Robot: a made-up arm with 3 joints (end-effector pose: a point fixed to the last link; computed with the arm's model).
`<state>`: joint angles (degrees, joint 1 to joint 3).
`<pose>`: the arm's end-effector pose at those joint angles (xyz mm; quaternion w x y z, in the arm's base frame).
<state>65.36 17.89 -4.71</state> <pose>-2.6 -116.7 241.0 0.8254 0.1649 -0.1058 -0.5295</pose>
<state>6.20 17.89 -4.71</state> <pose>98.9 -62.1 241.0 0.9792 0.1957 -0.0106 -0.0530</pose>
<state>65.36 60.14 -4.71</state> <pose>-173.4 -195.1 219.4 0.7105 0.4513 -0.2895 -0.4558</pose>
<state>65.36 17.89 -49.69</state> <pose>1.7 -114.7 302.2 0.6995 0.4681 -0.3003 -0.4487</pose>
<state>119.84 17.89 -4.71</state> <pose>-96.5 -65.7 241.0 0.4915 0.0982 -0.1696 -0.8486</pose>
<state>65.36 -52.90 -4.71</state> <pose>175.2 -35.2 8.3 0.7684 -0.3436 0.2204 -0.4929</pose>
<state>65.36 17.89 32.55</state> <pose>-35.9 -132.0 205.2 0.8348 -0.1074 0.0689 -0.5355</pose>
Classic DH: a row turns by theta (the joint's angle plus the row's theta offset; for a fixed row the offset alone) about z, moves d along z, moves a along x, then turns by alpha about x. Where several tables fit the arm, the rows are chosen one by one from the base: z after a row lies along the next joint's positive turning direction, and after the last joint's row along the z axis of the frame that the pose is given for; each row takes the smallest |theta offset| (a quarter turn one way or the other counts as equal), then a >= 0, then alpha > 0; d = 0 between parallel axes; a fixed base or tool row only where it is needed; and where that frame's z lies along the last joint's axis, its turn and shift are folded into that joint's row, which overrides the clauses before.
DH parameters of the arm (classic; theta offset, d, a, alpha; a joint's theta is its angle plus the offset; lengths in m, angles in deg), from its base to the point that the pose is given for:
base (fixed): 0 0 0 180
joint 1: 90 0.013 0.117 90
joint 2: 73.19 0 -0.2904 180
joint 3: 73.19 -0.105 -0.052 -90
tool (fixed): 90 -0.061 0 0

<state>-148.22 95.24 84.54</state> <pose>89.3 343.5 -5.0 0.2726 0.0255 0.0897 0.9576</pose>
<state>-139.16 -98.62 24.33</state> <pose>-122.5 18.9 -148.2 0.1666 -0.3065 -0.8234 0.4475</pose>
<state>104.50 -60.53 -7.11</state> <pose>117.3 -138.8 -27.5 0.5469 -0.2752 0.3554 -0.7063</pose>
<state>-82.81 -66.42 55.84</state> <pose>-78.2 115.7 9.8 0.3621 -0.6568 -0.5792 0.3193</pose>
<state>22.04 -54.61 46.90</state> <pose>130.4 42.3 40.7 0.6210 -0.7602 0.1480 -0.1209</pose>
